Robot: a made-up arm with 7 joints.
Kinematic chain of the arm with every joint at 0, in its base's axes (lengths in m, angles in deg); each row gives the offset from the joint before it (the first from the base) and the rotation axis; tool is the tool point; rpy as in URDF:
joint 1: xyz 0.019 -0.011 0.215 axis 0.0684 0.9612 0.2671
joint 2: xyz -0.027 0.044 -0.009 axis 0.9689 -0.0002 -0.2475
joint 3: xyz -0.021 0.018 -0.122 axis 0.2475 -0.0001 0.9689
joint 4: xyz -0.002 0.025 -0.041 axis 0.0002 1 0
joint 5: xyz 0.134 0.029 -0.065 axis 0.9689 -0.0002 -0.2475
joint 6: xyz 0.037 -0.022 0.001 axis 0.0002 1 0
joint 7: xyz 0.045 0 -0.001 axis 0.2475 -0.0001 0.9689
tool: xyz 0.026 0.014 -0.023 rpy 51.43 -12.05 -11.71
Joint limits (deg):
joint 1: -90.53..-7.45
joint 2: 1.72..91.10
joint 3: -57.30..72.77
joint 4: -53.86..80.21
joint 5: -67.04..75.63
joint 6: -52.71..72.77
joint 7: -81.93..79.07
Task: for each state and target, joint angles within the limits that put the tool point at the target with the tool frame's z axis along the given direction. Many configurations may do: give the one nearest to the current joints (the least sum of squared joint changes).
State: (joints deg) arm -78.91 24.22 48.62 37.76 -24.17 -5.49 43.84
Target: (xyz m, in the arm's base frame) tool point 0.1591 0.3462 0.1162 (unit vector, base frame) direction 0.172 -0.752 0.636
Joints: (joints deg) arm -39.83 21.57 66.11 16.32 -17.53 -31.54 19.96
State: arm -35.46 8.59 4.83 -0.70 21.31 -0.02 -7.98
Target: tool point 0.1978 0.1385 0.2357 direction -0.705 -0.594 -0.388
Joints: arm -18.12 11.71 21.55 -42.30 -5.81 -9.75 -27.82
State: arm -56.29 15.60 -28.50 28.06 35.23 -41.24 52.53
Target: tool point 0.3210 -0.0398 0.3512 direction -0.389 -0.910 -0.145
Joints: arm -88.29 9.72 -13.70 15.98 27.33 -29.55 64.96
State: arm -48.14 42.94 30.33 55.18 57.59 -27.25 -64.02
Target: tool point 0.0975 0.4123 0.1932 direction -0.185 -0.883 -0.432
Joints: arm -15.47 54.49 72.77 27.91 51.51 -24.84 -54.42
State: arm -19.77 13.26 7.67 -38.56 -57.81 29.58 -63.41
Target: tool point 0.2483 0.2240 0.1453 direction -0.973 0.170 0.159
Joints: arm -24.98 17.93 34.42 -3.42 -62.07 16.10 -60.85
